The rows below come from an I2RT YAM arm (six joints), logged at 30 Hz.
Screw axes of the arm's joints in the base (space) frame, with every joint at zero. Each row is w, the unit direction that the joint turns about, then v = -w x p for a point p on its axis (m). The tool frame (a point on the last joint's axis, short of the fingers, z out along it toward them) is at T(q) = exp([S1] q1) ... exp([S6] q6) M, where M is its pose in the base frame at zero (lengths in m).
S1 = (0, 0, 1, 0, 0, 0)
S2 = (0, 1, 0, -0.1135, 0, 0.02)
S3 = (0, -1, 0, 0.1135, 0, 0.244)
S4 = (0, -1, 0, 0.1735, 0, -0.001)
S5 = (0, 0, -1, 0, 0.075, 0)
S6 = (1, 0, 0, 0, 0.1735, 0)
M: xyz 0.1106 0 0.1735 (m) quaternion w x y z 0.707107 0 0.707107 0
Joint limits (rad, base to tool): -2.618..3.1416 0..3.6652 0..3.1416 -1.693..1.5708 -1.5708..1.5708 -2.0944..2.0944
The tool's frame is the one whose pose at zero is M.
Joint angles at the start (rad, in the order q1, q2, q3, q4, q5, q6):
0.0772, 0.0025, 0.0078, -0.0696, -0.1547, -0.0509
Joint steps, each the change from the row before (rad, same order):
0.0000, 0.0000, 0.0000, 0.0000, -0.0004, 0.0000
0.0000, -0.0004, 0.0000, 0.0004, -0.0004, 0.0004
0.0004, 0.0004, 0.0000, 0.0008, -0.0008, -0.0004
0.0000, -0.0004, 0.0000, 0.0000, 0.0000, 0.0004
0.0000, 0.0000, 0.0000, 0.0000, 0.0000, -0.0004
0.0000, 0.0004, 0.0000, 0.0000, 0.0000, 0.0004
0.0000, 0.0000, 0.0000, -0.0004, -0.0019, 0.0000
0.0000, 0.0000, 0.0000, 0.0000, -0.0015, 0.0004
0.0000, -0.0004, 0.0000, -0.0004, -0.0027, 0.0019
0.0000, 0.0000, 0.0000, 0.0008, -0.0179, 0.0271
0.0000, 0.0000, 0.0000, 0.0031, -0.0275, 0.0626
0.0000, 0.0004, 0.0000, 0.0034, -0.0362, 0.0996
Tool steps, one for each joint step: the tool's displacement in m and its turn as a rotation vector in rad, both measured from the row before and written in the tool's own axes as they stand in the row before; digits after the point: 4 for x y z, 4 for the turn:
0.0000, 0.0000, 0.0000, -0.0004, 0.0000, 0.0000
-0.0001, 0.0000, 0.0000, -0.0004, -0.0008, 0.0003
-0.0001, 0.0001, 0.0000, -0.0012, -0.0005, -0.0005
0.0000, 0.0000, 0.0000, 0.0000, -0.0004, 0.0003
0.0000, 0.0000, 0.0000, 0.0000, 0.0000, -0.0004
0.0000, 0.0000, 0.0000, 0.0000, 0.0004, 0.0005
0.0000, 0.0001, 0.0000, -0.0019, 0.0003, 0.0001
0.0000, 0.0001, 0.0000, -0.0015, -0.0001, 0.0004
0.0000, 0.0001, 0.0000, -0.0027, -0.0001, 0.0019
-0.0001, 0.0006, 0.0000, -0.0179, -0.0014, 0.0270
-0.0004, 0.0010, 0.0000, -0.0275, -0.0028, 0.0620
-0.0003, 0.0013, 0.0000, -0.0363, 0.0004, 0.0989

